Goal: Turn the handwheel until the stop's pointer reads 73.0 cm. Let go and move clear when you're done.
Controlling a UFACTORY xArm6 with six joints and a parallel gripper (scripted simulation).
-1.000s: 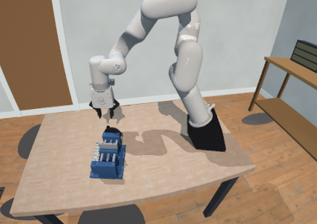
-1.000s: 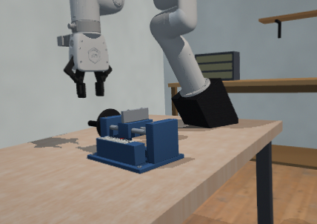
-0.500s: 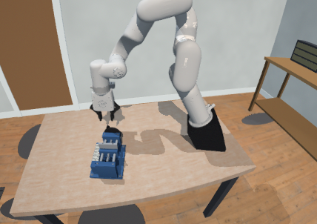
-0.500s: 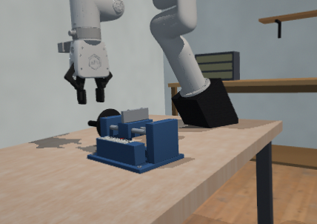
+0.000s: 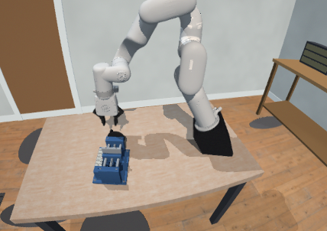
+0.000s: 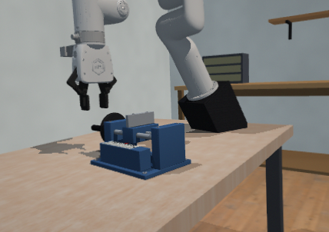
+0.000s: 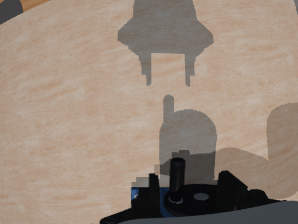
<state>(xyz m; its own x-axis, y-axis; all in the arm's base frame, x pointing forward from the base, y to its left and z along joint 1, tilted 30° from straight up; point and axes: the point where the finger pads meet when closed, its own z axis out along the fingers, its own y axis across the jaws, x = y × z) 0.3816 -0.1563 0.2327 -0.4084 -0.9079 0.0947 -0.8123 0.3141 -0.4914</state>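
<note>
Right now my hand is 1 cm short of the black handwheel, 2 cm to the right of it and 7 cm above it. The rest, counted from my hand: grey stop block (5 cm ahead, 14 cm to the left, 6 cm below).
</note>
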